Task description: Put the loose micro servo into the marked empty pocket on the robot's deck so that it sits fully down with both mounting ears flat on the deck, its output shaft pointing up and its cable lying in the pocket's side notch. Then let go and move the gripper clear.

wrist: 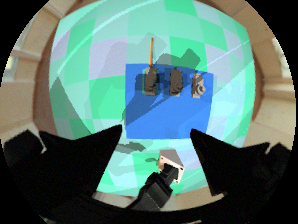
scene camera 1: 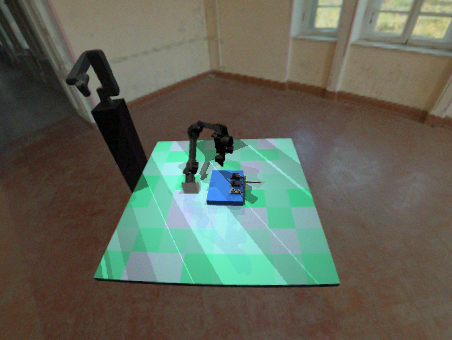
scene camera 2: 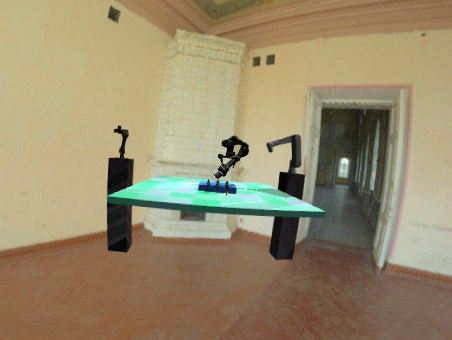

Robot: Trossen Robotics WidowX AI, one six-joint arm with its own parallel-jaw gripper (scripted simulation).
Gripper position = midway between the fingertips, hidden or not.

My gripper [wrist: 157, 130] is open and holds nothing. I also see a blue deck [scene camera 1: 218, 194].
The blue deck shows as well in the wrist view [wrist: 160, 116].
